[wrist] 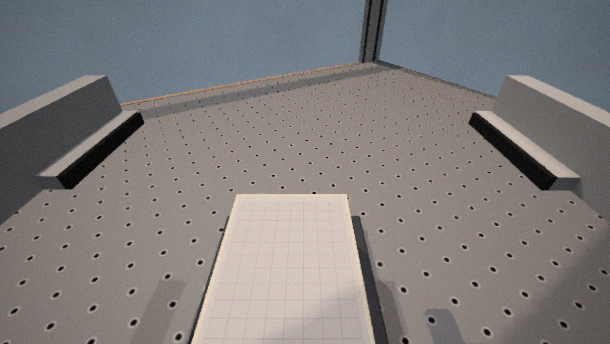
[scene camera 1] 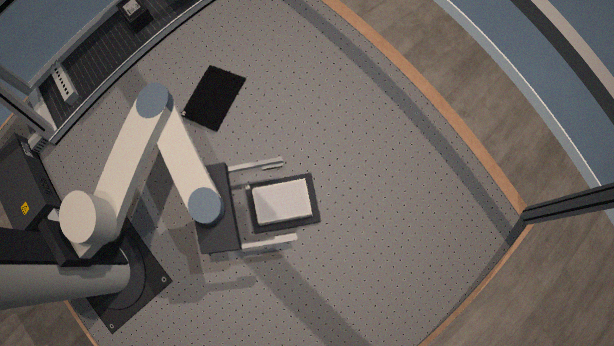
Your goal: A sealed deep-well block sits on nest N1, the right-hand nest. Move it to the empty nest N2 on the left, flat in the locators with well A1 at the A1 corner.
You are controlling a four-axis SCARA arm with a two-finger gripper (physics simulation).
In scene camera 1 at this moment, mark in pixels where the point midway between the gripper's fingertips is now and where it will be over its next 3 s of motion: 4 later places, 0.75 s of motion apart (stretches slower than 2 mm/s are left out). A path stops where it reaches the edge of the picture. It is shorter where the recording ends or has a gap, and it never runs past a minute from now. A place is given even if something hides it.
My gripper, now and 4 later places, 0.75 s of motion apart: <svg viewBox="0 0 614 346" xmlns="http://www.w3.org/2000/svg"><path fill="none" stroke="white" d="M289 198L291 197L291 200L289 193L285 188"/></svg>
